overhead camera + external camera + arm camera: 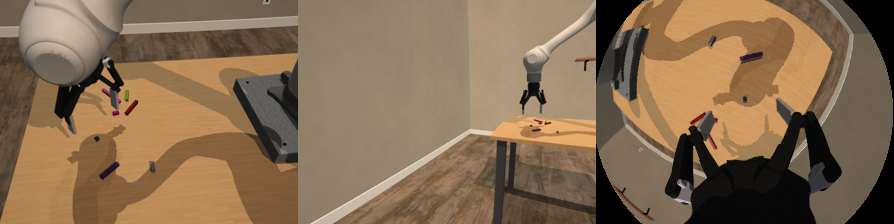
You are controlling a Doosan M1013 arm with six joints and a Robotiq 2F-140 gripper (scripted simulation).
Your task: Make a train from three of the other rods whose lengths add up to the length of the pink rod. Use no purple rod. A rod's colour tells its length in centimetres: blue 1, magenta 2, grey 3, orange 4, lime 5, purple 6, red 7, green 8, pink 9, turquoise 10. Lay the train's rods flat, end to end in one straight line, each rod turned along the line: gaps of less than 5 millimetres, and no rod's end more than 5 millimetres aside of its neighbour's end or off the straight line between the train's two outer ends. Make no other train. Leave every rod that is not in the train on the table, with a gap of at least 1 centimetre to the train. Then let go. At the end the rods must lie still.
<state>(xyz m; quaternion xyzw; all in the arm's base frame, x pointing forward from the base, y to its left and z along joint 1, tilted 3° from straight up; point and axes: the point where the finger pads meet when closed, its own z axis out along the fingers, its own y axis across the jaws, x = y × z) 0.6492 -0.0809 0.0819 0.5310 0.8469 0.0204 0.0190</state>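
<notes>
The blue rod is 100 mm below my hand. From my hand the other things lie so: magenta rod (70 mm behind, 90 mm to the right, 100 mm below); purple rod (10 mm behind, 120 mm to the left, 100 mm below); red rod (130 mm behind, 100 mm to the right, 100 mm below).
</notes>
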